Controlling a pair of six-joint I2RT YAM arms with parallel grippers.
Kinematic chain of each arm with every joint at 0, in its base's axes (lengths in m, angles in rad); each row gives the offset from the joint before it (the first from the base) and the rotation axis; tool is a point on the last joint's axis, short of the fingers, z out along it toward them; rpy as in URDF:
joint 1: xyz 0 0 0.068 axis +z
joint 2: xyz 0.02 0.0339 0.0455 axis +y
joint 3: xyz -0.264 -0.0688 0 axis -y
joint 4: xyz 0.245 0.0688 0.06 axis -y
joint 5: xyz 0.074 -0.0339 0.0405 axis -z
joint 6: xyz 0.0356 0 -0.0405 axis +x
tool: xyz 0 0 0 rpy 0 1.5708 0
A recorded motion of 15 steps. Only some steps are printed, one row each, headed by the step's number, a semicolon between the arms.
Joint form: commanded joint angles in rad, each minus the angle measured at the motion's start. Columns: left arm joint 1, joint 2, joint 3, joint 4, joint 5, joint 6; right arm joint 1, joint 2, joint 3, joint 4, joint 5, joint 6.
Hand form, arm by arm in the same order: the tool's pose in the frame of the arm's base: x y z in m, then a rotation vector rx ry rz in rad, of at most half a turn. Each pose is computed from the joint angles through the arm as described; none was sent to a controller.
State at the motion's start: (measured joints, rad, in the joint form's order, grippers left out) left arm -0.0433 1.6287 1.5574 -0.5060 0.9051 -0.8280; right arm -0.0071 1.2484 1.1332 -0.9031 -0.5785 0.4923
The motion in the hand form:
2: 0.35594 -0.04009 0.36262 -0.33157 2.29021 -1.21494; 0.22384 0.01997 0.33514 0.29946 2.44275 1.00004
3: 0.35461 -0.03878 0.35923 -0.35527 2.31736 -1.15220; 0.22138 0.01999 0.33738 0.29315 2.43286 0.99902
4: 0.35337 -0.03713 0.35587 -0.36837 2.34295 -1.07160; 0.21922 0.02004 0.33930 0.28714 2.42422 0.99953
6: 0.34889 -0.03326 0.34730 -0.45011 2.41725 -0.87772; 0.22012 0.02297 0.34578 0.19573 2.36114 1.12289
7: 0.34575 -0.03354 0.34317 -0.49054 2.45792 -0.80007; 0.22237 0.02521 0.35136 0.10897 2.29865 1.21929
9: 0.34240 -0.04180 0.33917 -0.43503 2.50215 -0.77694; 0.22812 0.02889 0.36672 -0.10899 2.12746 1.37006
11: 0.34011 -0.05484 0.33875 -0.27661 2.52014 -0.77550; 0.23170 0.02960 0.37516 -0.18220 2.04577 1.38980
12: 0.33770 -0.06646 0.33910 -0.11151 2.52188 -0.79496; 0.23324 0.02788 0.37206 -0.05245 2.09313 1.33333
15: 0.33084 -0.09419 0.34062 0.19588 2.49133 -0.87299; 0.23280 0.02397 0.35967 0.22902 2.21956 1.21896
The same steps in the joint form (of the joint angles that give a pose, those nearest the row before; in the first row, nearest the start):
2: -0.0023 -0.0164 0.0049 -0.1137 -0.1717 0.1274; 0.0004 -0.0919 0.0202 0.0206 -0.0691 -0.0168
3: -0.0023 -0.0164 0.0050 -0.1484 -0.2182 0.1503; 0.0004 -0.1030 0.0202 0.0206 -0.0690 -0.0168
4: -0.0023 -0.0164 0.0050 -0.1816 -0.2747 0.1839; 0.0004 -0.1125 0.0202 0.0206 -0.0702 -0.0168
6: -0.0046 -0.0164 0.0050 -0.2713 -0.4223 0.2205; 0.0004 -0.1183 0.0202 0.0721 -0.1785 -0.0172
7: -0.0114 -0.0164 0.0042 -0.3166 -0.4833 0.2239; 0.0004 -0.1183 0.0202 0.1282 -0.2697 -0.0172
9: -0.0370 -0.0160 -0.0015 -0.3456 -0.4948 0.2606; 0.0004 -0.1183 0.0202 0.2926 -0.4463 -0.0160
11: -0.0740 -0.0160 -0.0027 -0.3491 -0.4807 0.3452; 0.0004 -0.1183 0.0202 0.3914 -0.4871 0.0046
12: -0.1053 -0.0160 -0.0027 -0.3498 -0.4475 0.4326; 0.0004 -0.1182 0.0198 0.3712 -0.3956 0.0538
15: -0.1808 -0.0160 -0.0027 -0.3433 -0.3651 0.5707; 0.0004 -0.1137 0.0198 0.2625 -0.2213 0.1339

